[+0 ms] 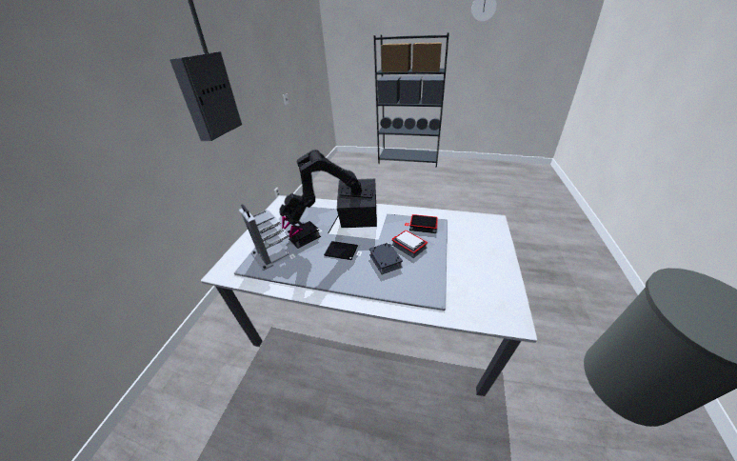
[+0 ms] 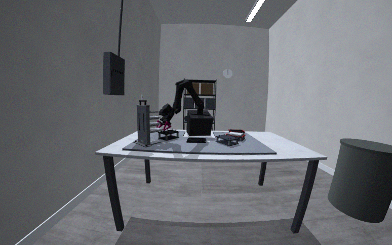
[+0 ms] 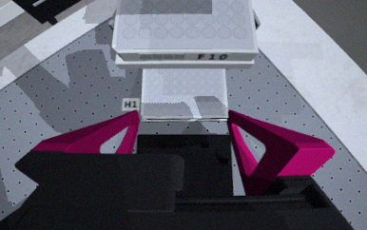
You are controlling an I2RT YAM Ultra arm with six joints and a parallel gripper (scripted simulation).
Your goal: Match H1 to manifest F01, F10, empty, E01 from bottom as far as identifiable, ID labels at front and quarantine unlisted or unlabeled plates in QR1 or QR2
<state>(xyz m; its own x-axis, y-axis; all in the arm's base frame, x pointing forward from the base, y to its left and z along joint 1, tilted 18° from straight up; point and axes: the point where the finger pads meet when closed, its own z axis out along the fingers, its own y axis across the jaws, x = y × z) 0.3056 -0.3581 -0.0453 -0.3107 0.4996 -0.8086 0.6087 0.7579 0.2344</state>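
The black regrip nest is 7 cm behind my hand, 6 cm to the left of it and 4 cm below it. Also, from my hand: H1 tag 10 cm below, 9 cm ahead, 5 cm to the left.
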